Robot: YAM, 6 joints.
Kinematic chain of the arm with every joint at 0, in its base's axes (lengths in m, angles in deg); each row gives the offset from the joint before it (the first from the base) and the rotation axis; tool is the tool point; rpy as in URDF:
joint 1: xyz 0 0 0.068 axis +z
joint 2: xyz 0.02 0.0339 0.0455 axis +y
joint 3: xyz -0.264 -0.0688 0 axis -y
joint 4: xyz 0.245 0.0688 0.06 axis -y
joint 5: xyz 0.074 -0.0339 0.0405 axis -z
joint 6: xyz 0.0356 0 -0.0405 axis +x
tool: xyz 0 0 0 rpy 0 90 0
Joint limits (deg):
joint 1: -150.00..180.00
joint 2: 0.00..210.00
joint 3: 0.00..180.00
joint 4: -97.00..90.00
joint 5: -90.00..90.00
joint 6: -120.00..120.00
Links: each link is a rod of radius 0.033 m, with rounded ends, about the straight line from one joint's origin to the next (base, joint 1, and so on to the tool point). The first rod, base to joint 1, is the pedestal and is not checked.
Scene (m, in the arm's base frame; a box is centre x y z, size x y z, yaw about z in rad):
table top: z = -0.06
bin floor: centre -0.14 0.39 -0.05 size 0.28 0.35 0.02 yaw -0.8
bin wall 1: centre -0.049 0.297 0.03 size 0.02 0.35 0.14 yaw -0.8
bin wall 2: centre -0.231 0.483 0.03 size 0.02 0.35 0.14 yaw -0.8
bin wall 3: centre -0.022 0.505 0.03 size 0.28 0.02 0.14 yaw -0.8
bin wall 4: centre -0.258 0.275 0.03 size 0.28 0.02 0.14 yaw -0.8
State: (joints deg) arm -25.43 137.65 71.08 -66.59 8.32 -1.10
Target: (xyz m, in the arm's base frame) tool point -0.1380 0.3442 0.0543
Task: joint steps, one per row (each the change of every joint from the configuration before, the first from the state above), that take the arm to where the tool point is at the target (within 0.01 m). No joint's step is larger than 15 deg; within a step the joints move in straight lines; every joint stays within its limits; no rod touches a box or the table.
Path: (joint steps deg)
1: 13.68 -2.61 1.89 0.02 -1.33 0.00
2: 13.68 -2.61 1.90 0.01 -1.33 0.00
3: 13.68 -2.61 1.89 0.02 -1.33 0.00
4: 13.68 -2.61 1.90 0.02 -1.33 0.00
5: 13.68 -2.61 1.89 0.01 -1.33 0.00
6: 13.68 -2.61 1.90 0.02 -1.33 0.00
7: 13.68 -2.61 1.89 0.02 -1.33 0.00
8: 13.68 -2.61 1.90 0.01 -1.33 0.00
9: 13.68 -2.61 1.89 0.02 -1.33 0.00
10: 13.68 -2.61 1.90 0.02 -1.33 0.00
11: 0.01 11.23 -2.63 2.67 0.07 0.00
12: 0.00 11.23 -2.63 2.67 0.07 0.00

